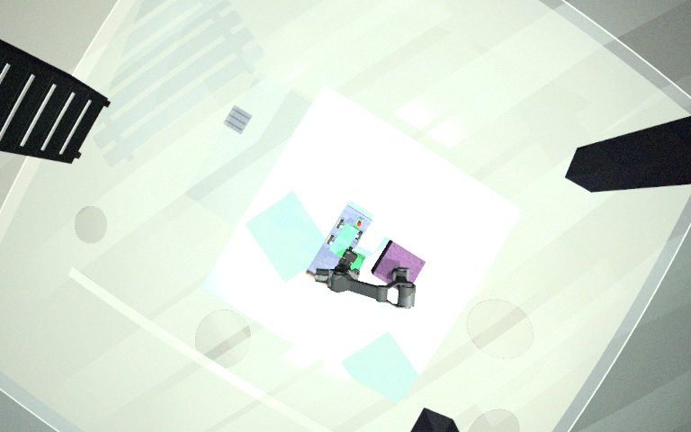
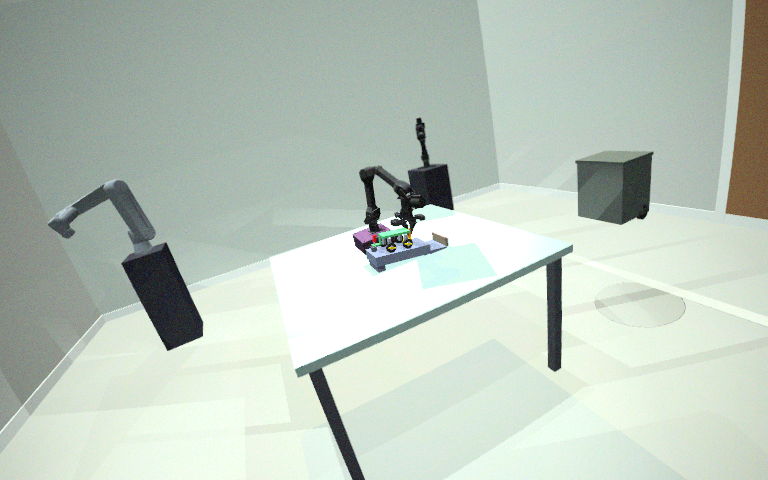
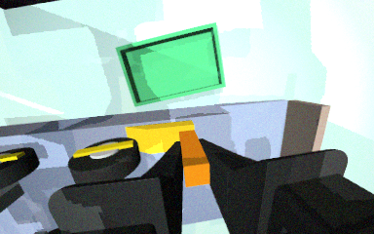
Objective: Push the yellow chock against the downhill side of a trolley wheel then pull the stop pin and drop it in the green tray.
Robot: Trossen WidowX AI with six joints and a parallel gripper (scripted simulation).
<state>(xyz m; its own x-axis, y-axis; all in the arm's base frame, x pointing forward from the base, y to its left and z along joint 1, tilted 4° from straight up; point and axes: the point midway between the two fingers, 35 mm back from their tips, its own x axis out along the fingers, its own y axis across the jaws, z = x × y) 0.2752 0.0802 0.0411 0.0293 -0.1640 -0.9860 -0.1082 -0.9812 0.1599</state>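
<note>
My gripper tip is 20 mm to the left of the yellow chock and 10 mm above it. Also, from my gripper tip: green tray 100 mm below, 70 mm behind, 10 mm to the right; then trolley 120 mm to the right, 50 mm ahead, 20 mm above; then ramp 110 mm to the right, 50 mm ahead, 40 mm below.
</note>
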